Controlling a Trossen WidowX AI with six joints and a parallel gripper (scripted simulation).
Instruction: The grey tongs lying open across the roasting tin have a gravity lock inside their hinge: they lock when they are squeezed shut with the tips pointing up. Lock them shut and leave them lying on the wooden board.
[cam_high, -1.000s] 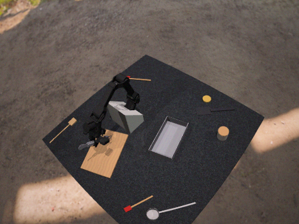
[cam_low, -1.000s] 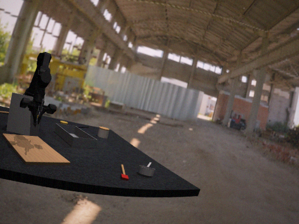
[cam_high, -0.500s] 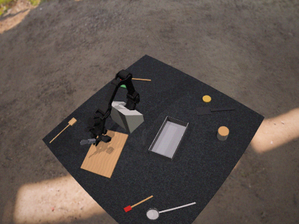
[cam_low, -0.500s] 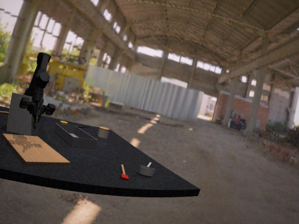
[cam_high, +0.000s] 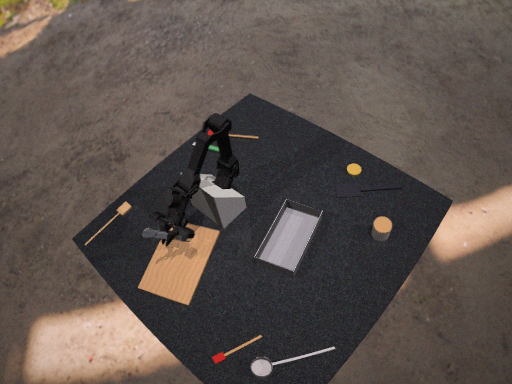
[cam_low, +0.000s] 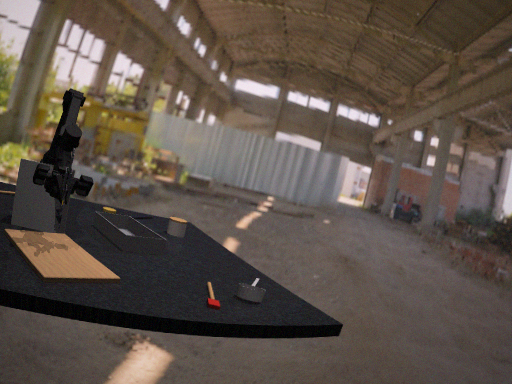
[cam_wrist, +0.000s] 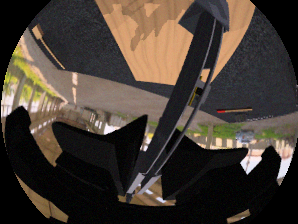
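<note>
My gripper tip is 15 cm above the wooden board and 2 cm to the right of it. From my gripper tip the other things lie so: green-handled tool: 57 cm to the left, 36 cm behind, 15 cm below; then grey roasting tin: 37 cm to the left, 31 cm ahead, 13 cm below; then thin grey arm: 4 cm above, 2 cm to the left.
</note>
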